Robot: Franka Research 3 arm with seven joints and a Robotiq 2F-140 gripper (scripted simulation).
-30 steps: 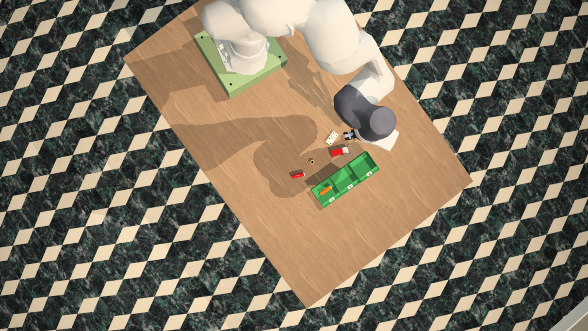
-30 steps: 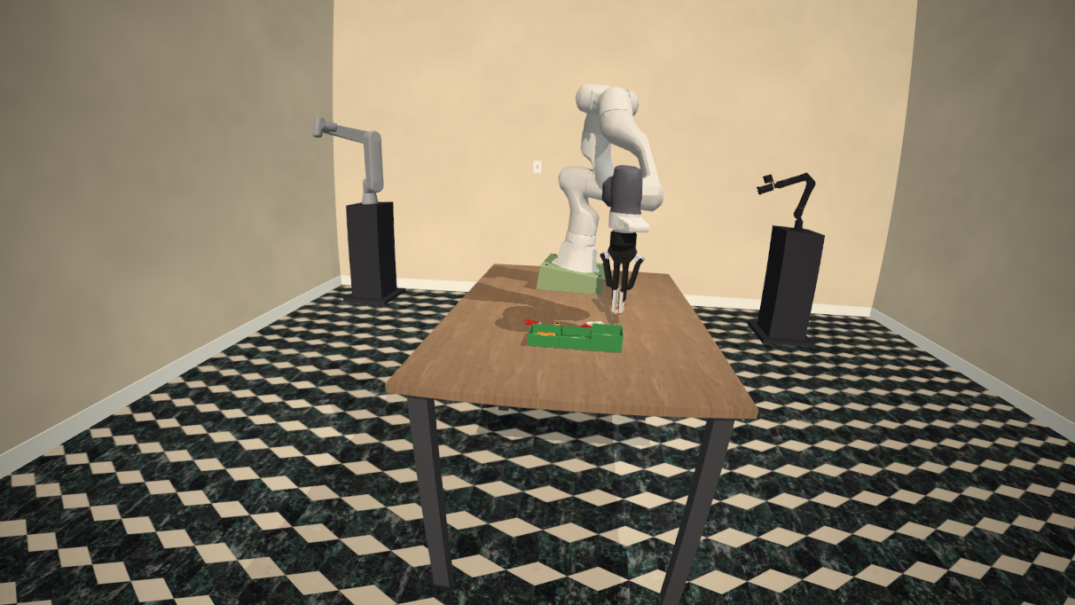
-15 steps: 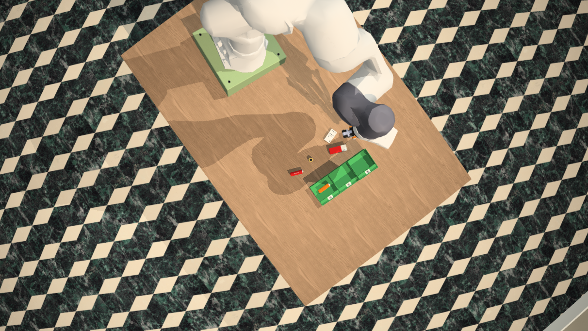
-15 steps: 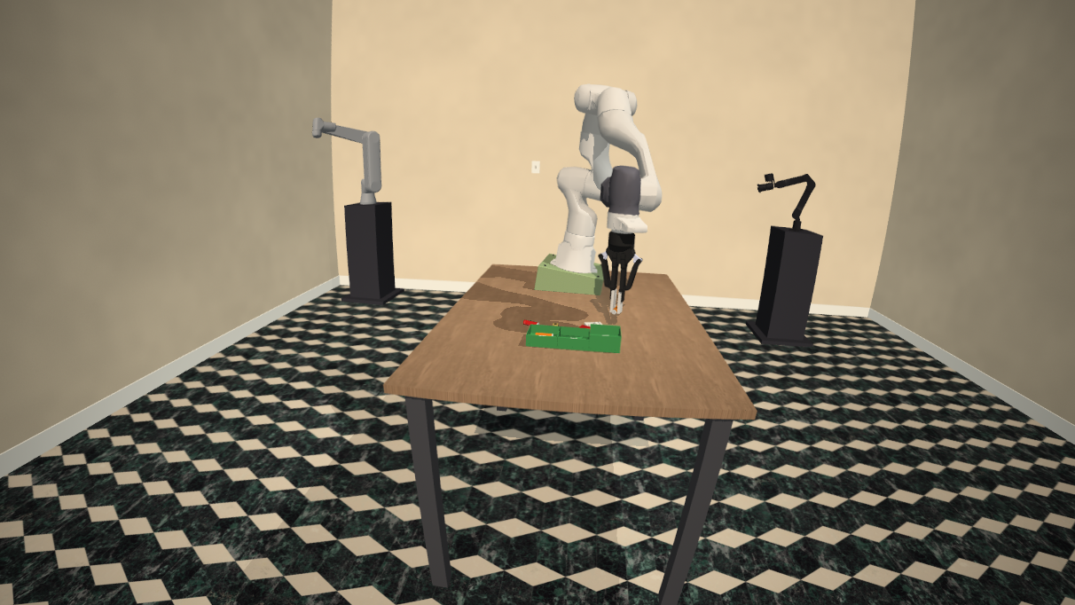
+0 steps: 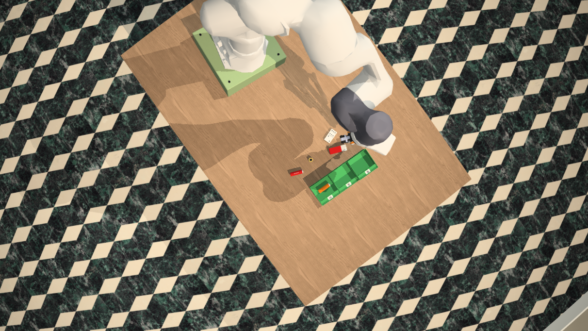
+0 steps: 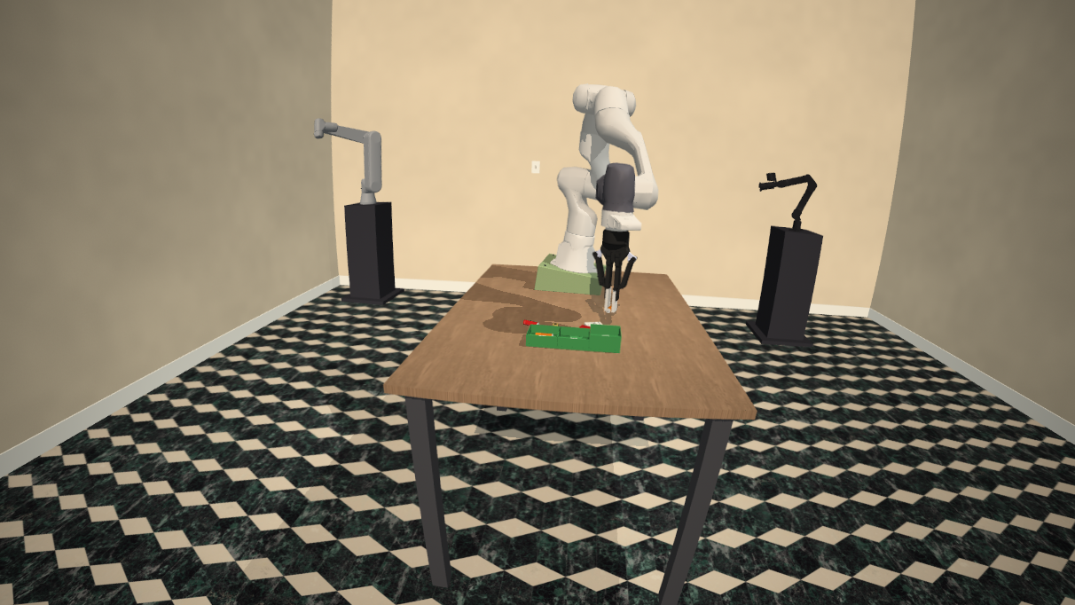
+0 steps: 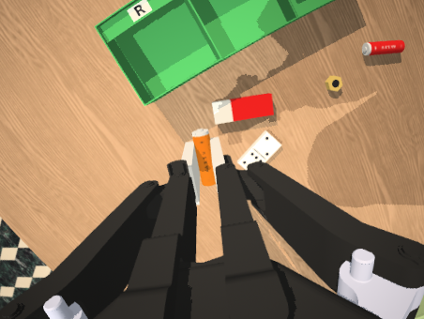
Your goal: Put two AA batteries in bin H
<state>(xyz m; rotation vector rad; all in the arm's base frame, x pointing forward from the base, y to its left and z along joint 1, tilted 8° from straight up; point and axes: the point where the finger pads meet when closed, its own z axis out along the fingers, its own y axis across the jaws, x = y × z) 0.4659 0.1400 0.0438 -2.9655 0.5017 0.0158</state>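
Now: the green bin marked H 110 mm ahead of my hand, 100 mm to the right of it and 80 mm below it. Also, from my hand: orange AA battery 30 mm below; white domino 100 mm below, 50 mm to the right, 50 mm behind; red-and-white cylinder 100 mm below, 50 mm to the right, 10 mm ahead.
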